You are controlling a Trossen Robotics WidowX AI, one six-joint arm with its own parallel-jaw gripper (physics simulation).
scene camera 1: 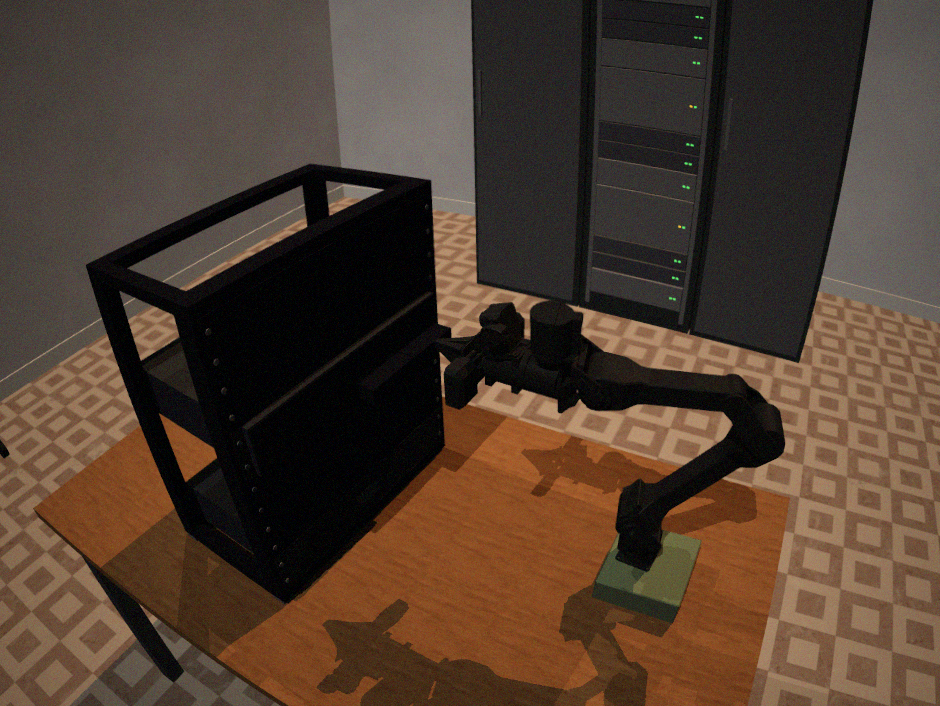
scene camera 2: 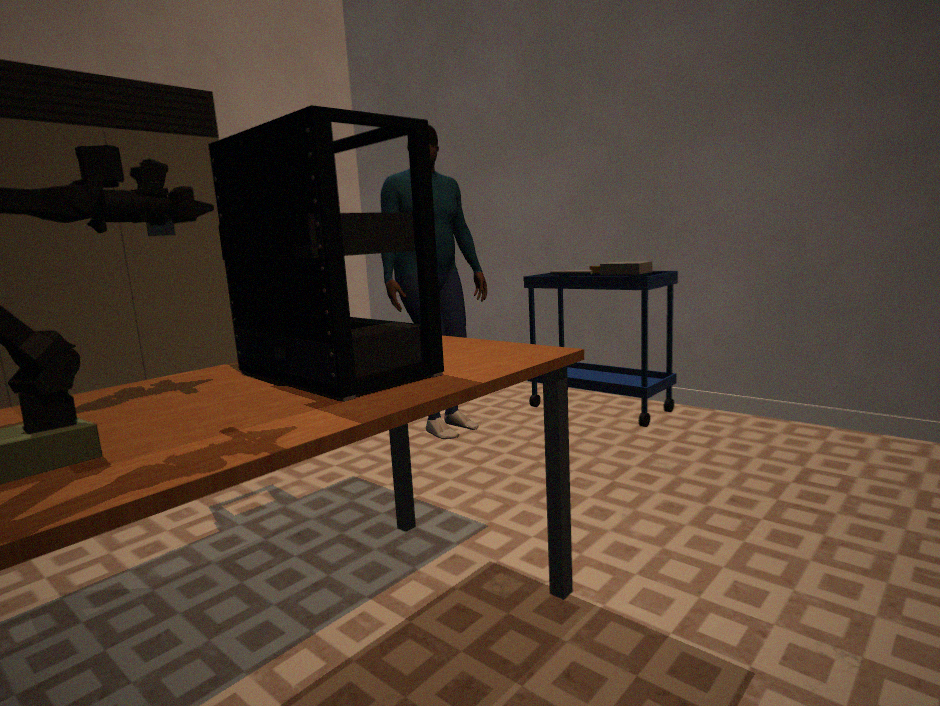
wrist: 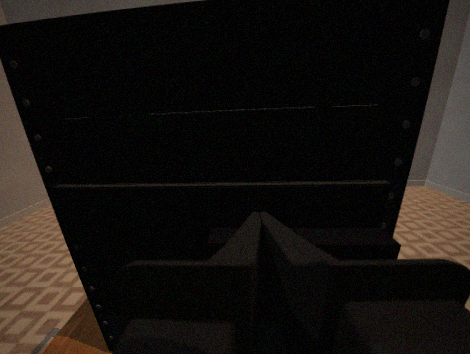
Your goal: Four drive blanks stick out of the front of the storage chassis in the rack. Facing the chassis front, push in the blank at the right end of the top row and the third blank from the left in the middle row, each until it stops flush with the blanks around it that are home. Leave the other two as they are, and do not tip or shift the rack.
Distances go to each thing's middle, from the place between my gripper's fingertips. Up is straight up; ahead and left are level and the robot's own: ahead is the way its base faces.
My hand is 25 cm short of the black rack (scene camera 1: pixel 310 367), 6 cm to the right of it and 12 cm above it.
